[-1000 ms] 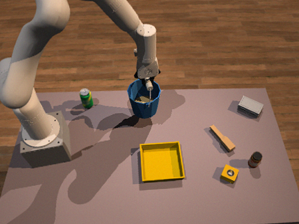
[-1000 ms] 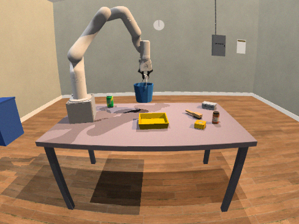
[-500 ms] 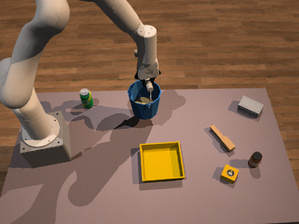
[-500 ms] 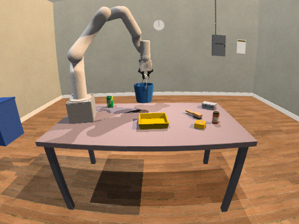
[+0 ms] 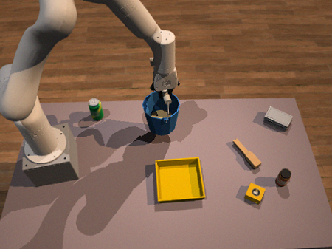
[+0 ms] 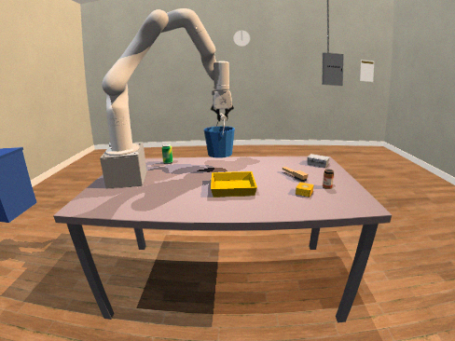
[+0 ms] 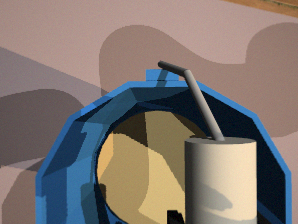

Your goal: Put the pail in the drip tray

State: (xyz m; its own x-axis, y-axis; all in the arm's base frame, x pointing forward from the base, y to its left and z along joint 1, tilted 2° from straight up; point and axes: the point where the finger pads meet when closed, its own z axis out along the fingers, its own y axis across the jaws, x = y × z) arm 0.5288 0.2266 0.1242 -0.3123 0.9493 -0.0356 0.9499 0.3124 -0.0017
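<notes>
Now: the blue pail 9 cm below my hand and 1 cm behind it. Also, from my hand: grey box (59 cm ahead, 28 cm below, 11 cm to the left); pail handle (3 cm below, 1 cm behind); yellow drip tray (29 cm below, 28 cm to the right, 8 cm ahead).
</notes>
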